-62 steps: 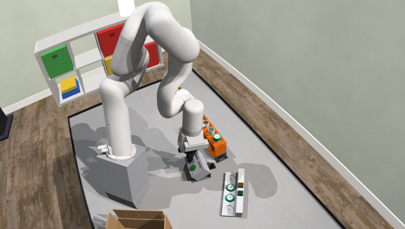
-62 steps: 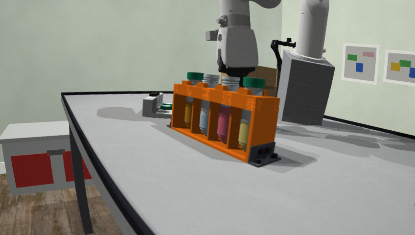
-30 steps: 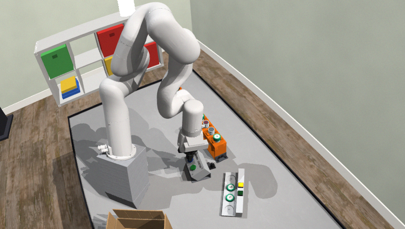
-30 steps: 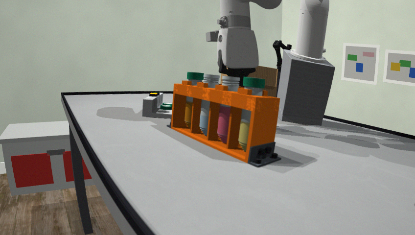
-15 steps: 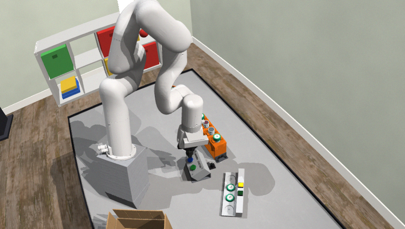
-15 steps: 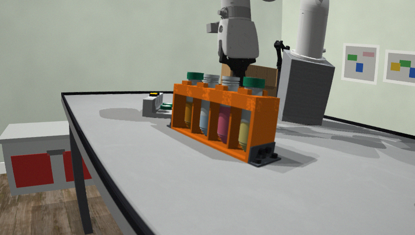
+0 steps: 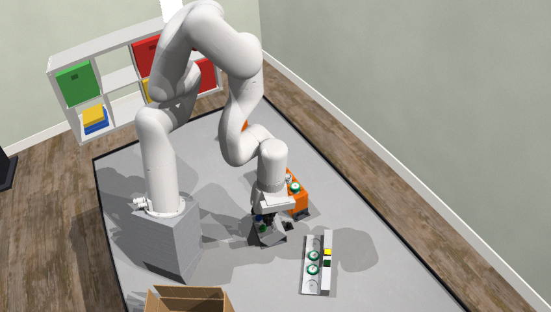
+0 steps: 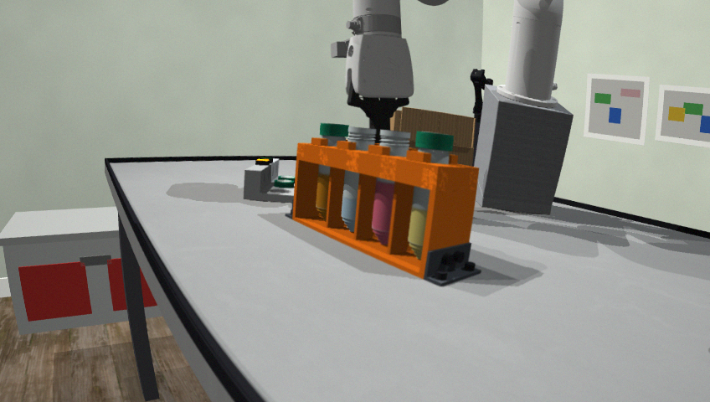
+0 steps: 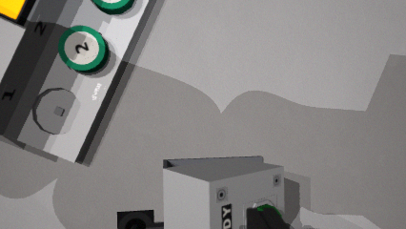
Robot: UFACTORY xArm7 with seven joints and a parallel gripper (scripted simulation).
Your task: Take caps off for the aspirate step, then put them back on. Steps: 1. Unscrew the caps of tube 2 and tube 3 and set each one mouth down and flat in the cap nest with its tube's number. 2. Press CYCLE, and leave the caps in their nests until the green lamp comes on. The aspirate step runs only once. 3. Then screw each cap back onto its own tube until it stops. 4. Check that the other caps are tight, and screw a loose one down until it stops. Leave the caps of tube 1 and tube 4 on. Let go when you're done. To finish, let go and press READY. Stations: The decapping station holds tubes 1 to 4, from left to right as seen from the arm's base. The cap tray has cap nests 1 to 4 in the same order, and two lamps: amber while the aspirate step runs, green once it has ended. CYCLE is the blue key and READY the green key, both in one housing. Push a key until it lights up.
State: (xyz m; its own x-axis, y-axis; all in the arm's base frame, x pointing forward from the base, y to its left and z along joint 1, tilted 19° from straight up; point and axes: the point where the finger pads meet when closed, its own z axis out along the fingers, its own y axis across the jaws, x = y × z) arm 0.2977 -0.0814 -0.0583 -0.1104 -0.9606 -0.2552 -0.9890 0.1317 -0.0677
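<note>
Now: hand 2 cm past the green ready key, 1 cm to the right of it and 5 cm above it. Also, from my hand: cap 4 (13 cm ahead, 8 cm to the left); then key housing (3 cm to the left, 6 cm below); then blue cycle key (1 cm behind, 6 cm to the left, 5 cm below).
</note>
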